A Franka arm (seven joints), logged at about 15 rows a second.
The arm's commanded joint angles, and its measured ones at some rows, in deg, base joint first. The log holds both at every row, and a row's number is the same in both.
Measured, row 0:
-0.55 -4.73 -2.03 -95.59 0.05 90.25 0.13
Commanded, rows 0 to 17:
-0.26 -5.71 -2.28 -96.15 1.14 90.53 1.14
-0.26 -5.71 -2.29 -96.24 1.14 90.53 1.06
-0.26 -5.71 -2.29 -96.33 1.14 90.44 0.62
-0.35 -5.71 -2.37 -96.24 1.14 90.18 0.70
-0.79 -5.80 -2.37 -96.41 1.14 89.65 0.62
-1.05 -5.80 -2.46 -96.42 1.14 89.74 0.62
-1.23 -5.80 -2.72 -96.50 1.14 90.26 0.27
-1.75 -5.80 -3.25 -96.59 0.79 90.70 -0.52
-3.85 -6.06 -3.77 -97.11 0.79 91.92 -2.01
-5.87 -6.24 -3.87 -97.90 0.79 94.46 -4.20
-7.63 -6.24 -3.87 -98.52 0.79 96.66 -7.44
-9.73 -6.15 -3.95 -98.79 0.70 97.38 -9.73
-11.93 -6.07 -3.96 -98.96 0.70 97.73 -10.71
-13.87 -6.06 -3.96 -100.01 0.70 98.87 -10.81
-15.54 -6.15 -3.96 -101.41 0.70 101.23 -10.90
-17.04 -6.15 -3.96 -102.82 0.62 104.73 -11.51
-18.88 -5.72 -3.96 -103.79 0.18 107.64 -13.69
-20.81 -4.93 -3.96 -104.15 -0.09 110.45 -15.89
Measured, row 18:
-17.26 -4.59 -4.82 -101.03 0.01 104.76 -12.60
